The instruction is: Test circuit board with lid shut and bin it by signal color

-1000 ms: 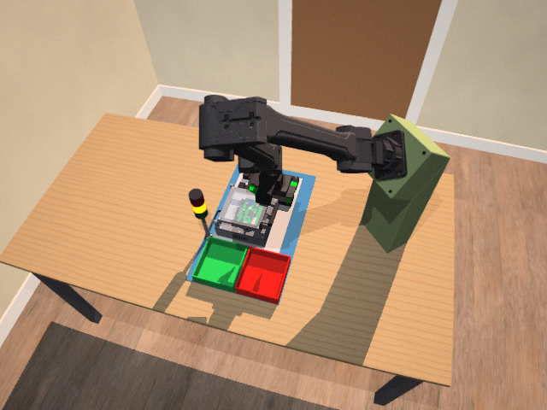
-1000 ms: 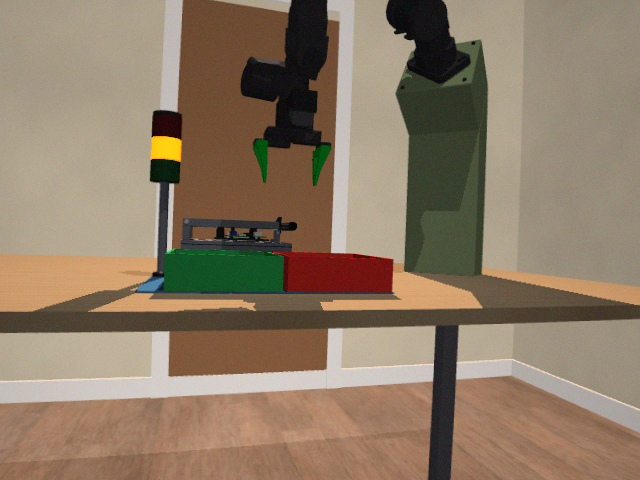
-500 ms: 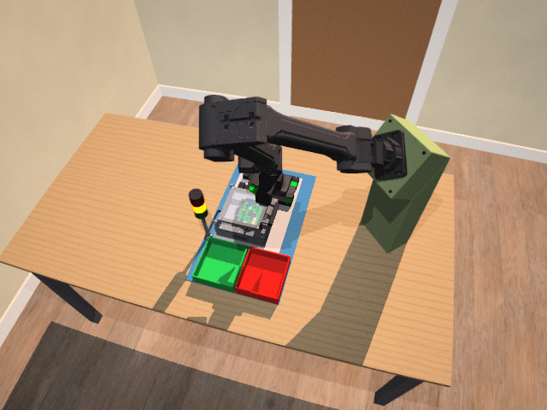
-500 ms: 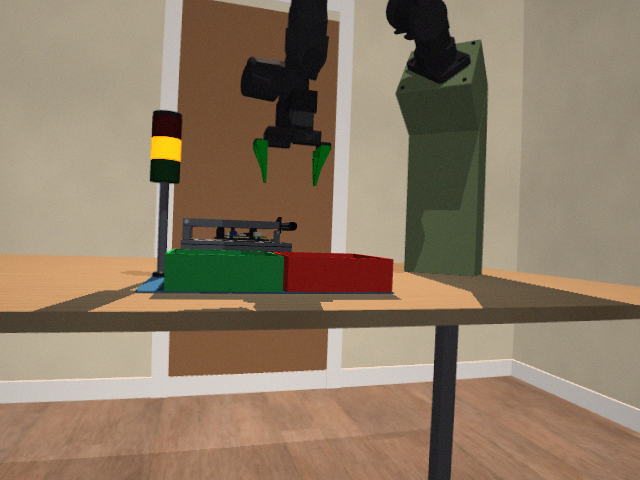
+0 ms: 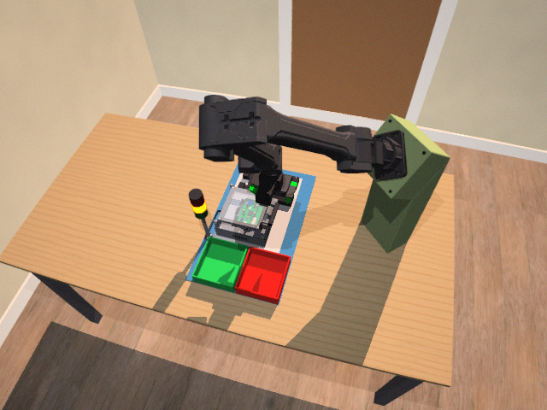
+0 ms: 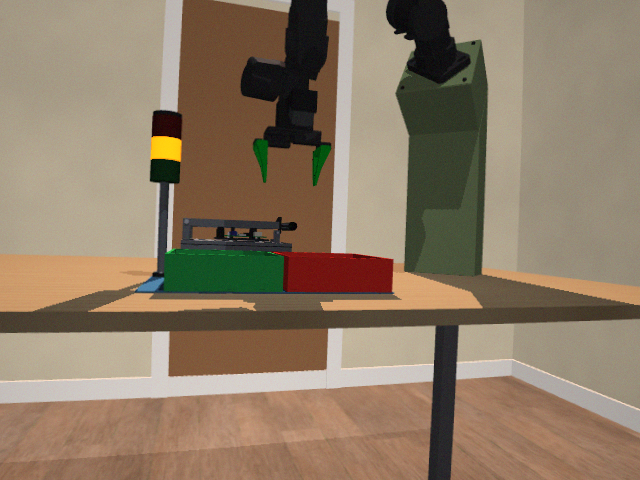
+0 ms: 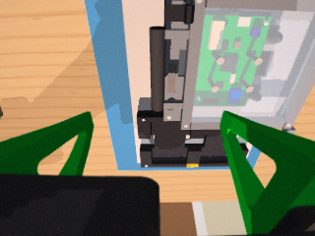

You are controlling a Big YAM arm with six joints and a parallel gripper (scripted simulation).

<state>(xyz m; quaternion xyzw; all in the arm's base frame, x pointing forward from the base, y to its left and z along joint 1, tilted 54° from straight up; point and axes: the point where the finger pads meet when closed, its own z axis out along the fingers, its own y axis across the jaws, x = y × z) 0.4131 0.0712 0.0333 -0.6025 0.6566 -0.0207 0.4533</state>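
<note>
Right now the latch hook is 1 cm ahead of my hand, 6 cm to the left of it and 9 cm below it. From my hand the other things lie so: tester plate 9 cm ahead, 2 cm to the left, 11 cm below; then green circuit board 8 cm ahead, 2 cm to the left, 11 cm below; then tester lid 9 cm ahead, 2 cm to the left, 9 cm below.
</note>
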